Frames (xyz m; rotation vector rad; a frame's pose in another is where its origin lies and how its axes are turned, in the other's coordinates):
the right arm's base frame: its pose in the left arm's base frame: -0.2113 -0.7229 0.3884 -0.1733 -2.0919 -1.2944
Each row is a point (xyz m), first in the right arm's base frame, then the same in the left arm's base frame.
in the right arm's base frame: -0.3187 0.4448 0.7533
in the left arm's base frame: -0.1223 0.2008 0.3131
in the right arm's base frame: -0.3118 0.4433 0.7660
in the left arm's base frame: -0.1342 0.2092 0.3124
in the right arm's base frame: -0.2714 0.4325 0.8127
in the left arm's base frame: -0.1917 0.2339 0.3149
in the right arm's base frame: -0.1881 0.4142 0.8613
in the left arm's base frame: -0.2866 0.2469 0.3367
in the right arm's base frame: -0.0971 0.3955 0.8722
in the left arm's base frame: -0.3700 0.2264 0.3738
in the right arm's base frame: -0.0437 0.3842 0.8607
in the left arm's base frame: -0.4107 0.1993 0.4005
